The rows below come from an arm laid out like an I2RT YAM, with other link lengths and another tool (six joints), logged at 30 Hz.
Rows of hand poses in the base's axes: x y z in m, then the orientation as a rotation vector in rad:
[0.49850, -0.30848, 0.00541, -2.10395, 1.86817, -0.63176]
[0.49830, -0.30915, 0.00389, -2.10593, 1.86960, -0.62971]
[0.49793, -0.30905, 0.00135, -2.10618, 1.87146, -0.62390]
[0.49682, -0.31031, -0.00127, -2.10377, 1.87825, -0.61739]
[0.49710, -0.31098, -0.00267, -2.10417, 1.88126, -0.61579]
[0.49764, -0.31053, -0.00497, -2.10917, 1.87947, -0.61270]
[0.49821, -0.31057, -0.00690, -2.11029, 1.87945, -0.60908]
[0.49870, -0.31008, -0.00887, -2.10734, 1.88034, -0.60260]
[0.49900, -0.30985, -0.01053, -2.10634, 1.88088, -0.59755]
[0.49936, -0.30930, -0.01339, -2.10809, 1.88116, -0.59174]
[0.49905, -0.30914, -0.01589, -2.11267, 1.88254, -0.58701]
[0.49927, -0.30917, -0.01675, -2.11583, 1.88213, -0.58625]
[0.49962, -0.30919, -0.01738, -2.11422, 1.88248, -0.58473]
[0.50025, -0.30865, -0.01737, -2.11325, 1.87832, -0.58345]
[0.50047, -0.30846, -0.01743, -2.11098, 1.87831, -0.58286]
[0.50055, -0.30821, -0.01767, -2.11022, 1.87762, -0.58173]
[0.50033, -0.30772, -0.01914, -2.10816, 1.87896, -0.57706]
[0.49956, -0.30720, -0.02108, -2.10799, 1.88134, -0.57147]
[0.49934, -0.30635, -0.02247, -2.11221, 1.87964, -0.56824]
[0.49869, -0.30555, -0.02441, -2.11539, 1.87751, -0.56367]
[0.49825, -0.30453, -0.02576, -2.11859, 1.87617, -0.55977]
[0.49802, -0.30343, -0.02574, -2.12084, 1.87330, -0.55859]
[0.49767, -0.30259, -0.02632, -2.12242, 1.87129, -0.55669]
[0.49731, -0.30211, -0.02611, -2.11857, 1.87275, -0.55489]
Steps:
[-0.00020, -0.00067, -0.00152, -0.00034, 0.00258, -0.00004]
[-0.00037, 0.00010, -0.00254, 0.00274, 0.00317, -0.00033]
[-0.00111, -0.00126, -0.00262, 0.00325, 0.00422, -0.00412]
[0.00028, -0.00067, -0.00140, -0.00016, 0.00225, -0.00155]
[0.00054, 0.00045, -0.00230, -0.00054, 0.00319, 0.00302]
[0.00057, -0.00004, -0.00193, 0.00148, 0.00198, 0.00081]
[0.00049, 0.00049, -0.00197, 0.00521, 0.00113, -0.00063]
[0.00030, 0.00023, -0.00166, 0.00336, 0.00157, 0.00000]
[0.00036, 0.00055, -0.00286, 0.00229, 0.00332, 0.00110]
[-0.00031, 0.00016, -0.00250, -0.00029, 0.00506, 0.00115]
[0.00022, -0.00003, -0.00086, -0.00125, 0.00190, 0.00132]
[0.00035, -0.00002, -0.00063, 0.00170, -0.00018, -0.00052]
[0.00063, 0.00054, 0.00001, 0.00254, -0.00204, 0.00243]
[0.00022, 0.00019, -0.00006, 0.00165, -0.00108, -0.00062]
[0.00008, 0.00025, -0.00024, 0.00130, -0.00033, 0.00033]
[-0.00022, 0.00049, -0.00147, 0.00349, 0.00123, -0.00088]
[-0.00077, 0.00052, -0.00194, 0.00262, 0.00316, -0.00082]
[-0.00022, 0.00085, -0.00139, -0.00006, 0.00283, 0.00277]
[-0.00065, 0.00080, -0.00194, 0.00143, 0.00255, 0.00287]
[-0.00044, 0.00102, -0.00135, 0.00079, 0.00268, 0.00231]
[-0.00023, 0.00110, 0.00002, 0.00024, 0.00037, 0.00262]
[-0.00035, 0.00084, -0.00058, 0.00078, 0.00068, 0.00197]
[-0.00036, 0.00048, 0.00021, 0.00283, -0.00079, -0.00189]

